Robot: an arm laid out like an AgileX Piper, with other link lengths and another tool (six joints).
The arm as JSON. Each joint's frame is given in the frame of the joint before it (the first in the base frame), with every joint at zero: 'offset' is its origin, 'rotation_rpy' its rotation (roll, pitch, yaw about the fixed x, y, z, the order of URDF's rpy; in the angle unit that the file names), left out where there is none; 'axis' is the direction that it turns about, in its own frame. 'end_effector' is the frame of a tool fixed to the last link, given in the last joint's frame.
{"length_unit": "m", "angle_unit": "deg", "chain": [
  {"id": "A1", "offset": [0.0, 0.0, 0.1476], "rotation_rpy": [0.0, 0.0, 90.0], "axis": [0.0, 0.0, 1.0]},
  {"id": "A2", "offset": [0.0, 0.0, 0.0], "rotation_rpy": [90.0, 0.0, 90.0], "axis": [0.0, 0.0, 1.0]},
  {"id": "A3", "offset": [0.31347, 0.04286, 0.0], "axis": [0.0, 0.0, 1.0]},
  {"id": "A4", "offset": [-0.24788, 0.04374, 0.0], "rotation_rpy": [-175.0, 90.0, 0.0], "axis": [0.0, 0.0, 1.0]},
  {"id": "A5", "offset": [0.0, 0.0, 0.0], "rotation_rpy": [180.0, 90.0, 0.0], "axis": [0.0, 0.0, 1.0]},
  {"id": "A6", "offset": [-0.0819, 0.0, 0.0], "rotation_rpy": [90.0, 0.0, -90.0], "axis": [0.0, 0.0, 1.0]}
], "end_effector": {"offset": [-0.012, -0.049, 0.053], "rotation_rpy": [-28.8, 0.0, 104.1]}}
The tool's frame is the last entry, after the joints.
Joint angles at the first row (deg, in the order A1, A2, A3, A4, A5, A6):
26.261 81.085 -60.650 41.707 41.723 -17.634
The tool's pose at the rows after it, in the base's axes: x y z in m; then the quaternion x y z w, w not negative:
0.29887 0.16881 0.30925 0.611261 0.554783 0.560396 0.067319
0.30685 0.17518 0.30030 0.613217 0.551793 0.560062 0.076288
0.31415 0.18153 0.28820 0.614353 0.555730 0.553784 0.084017
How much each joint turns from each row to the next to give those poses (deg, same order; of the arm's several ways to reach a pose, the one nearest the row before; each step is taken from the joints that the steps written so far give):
1.922 0.863 0.000 -0.238 -4.693 0.127
1.013 2.105 0.001 0.000 -3.046 0.000
0.954 2.418 0.000 -0.503 -2.368 0.000

